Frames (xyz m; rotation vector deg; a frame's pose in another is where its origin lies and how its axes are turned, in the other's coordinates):
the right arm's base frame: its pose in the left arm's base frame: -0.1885 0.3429 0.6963 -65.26 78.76 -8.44
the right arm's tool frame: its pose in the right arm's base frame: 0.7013 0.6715 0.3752 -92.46 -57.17 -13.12
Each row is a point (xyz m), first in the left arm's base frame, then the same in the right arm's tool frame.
Working: the left arm's base frame: its pose in the right arm's tool frame: -0.3436 0.2143 -0.3379 124.21 -11.59 -81.39

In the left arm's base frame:
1: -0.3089 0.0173 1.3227
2: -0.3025 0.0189 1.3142
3: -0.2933 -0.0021 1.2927
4: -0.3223 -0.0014 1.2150
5: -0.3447 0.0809 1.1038
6: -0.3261 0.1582 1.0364
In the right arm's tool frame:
1: -1.6471 -0.1405 -0.4801
2: -1.6366 -0.1414 -0.4818
3: -1.6169 -0.1198 -0.4934
4: -1.5605 -0.0815 -0.4462
5: -1.4584 -0.1030 -0.3526
6: -1.3782 -0.1522 -0.3079

